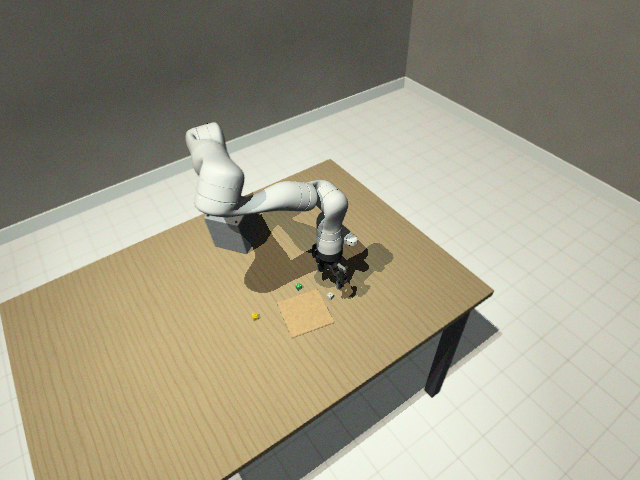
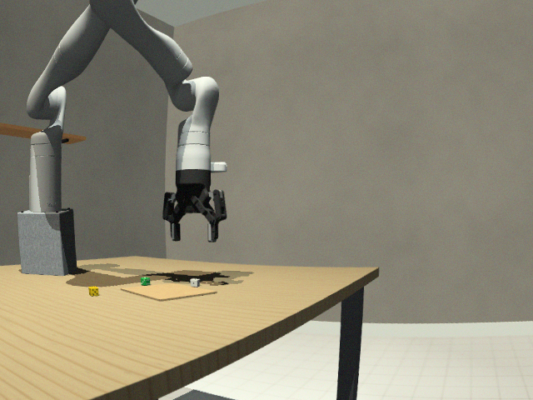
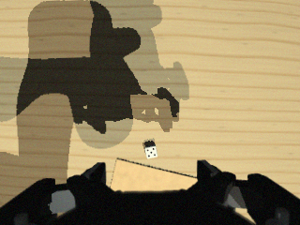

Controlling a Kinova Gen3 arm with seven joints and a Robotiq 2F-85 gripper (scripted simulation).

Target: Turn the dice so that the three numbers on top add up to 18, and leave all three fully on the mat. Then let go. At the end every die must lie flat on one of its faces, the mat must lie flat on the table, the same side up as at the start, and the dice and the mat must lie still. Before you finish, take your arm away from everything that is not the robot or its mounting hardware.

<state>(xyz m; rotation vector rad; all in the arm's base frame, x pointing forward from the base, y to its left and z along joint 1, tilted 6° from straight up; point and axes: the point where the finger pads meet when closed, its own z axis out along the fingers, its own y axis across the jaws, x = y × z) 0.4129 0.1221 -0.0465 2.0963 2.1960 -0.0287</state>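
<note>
Now: the white die 90 mm below my hand. Round my hand: yellow die 70 mm behind, 240 mm to the right, 90 mm below; then tan mat 100 mm to the right, 100 mm below; then green die 90 mm behind, 60 mm to the right, 90 mm below.
</note>
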